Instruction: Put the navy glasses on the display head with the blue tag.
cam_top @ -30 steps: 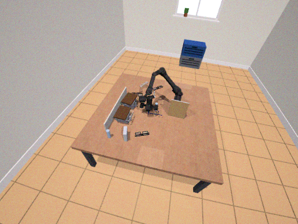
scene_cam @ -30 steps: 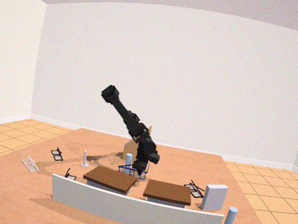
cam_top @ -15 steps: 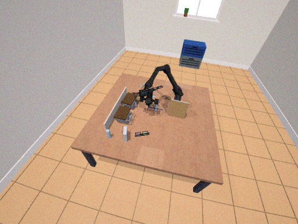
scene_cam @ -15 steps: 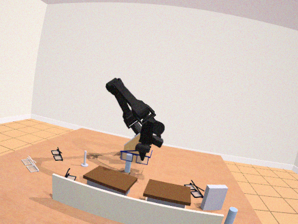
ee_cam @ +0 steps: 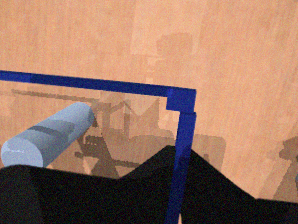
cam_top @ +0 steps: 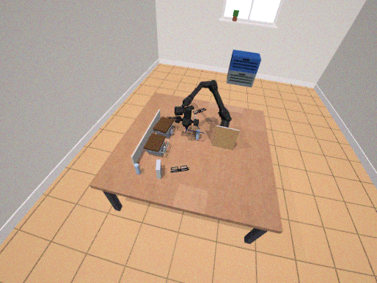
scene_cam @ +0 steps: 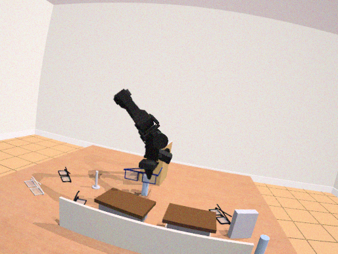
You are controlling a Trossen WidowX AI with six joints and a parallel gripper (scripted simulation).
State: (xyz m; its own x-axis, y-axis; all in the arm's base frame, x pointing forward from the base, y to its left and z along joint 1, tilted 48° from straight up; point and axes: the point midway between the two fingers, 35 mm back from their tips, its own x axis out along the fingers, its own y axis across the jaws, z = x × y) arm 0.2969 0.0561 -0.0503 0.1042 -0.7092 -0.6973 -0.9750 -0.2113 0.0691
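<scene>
Now: gripper tip 260 mm to the left of the post, 100 mm above it and 10 mm short of it. The rest, counted from my gripper tip: white panel 300 mm ahead, 130 mm to the left, 70 mm below; then white box 410 mm to the left, 70 mm below, 50 mm ahead.
</scene>
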